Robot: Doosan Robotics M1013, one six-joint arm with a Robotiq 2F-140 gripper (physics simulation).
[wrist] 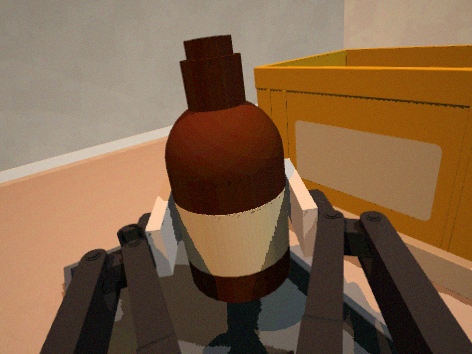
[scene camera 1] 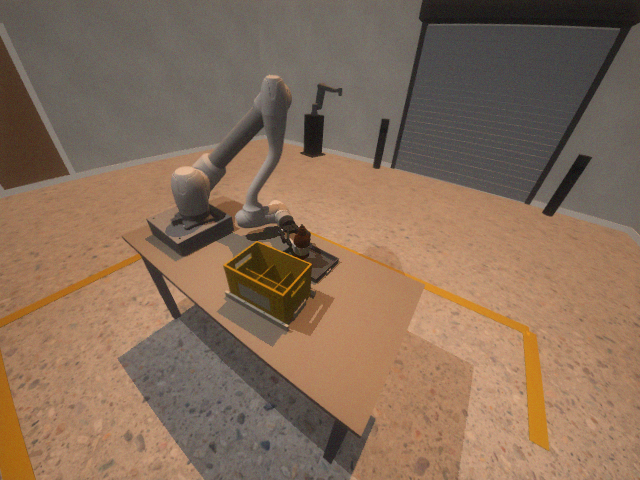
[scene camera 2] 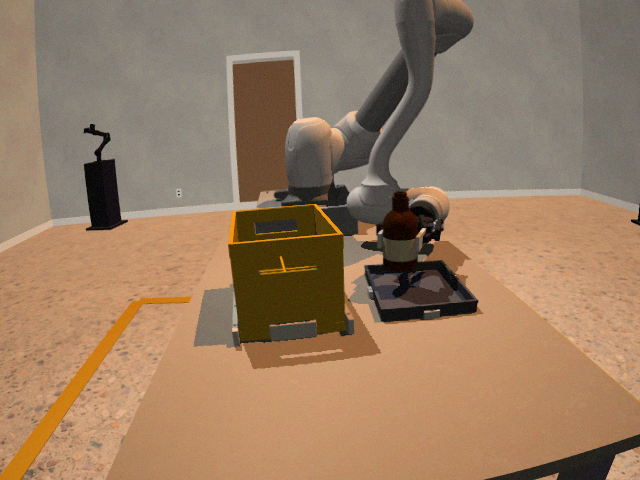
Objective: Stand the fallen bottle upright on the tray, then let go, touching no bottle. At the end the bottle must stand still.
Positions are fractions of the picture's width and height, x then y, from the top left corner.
Observation:
I see my gripper (scene camera 2: 0.62, 0.51) and a brown bottle (scene camera 2: 0.63, 0.47).
The brown bottle also shows in the wrist view (wrist: 0.48, 0.44). My gripper is seen too in the wrist view (wrist: 0.49, 0.52).

